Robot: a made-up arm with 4 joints.
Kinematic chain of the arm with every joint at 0, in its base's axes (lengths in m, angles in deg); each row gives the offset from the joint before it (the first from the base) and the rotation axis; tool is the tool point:
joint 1: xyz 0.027 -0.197 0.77 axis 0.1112 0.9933 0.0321
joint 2: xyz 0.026 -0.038 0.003 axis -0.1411 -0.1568 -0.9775
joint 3: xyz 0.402 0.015 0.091 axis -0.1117 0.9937 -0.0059
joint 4: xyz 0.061 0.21 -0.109 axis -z
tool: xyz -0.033 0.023 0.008
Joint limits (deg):
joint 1: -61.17..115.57
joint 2: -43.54..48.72
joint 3: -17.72..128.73
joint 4: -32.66..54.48
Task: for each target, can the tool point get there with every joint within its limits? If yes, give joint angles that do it. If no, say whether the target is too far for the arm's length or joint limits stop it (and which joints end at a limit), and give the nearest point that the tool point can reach.
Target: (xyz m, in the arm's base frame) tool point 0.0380 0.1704 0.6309
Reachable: yes | joints 88.69 -30.06 57.95 37.49
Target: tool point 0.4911 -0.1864 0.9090
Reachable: yes | joints -18.17 27.71 34.36 38.57
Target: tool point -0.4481 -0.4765 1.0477
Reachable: no: joint limits stop it (at a limit: joint 1, joint 2, joint 3, joint 4) | nearest point 0.0620 -0.2465 1.1608 | short by 0.571 m
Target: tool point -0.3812 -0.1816 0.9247
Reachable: no: joint limits stop it (at a limit: joint 1, joint 2, joint 3, joint 4) | nearest point -0.0099 0.1143 0.8980 | short by 0.475 m
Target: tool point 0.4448 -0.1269 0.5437
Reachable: yes | joints 28.43 20.52 21.55 0.96
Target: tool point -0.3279 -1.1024 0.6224
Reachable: no: too far | nearest point -0.1492 -0.3042 0.2913 | short by 0.882 m
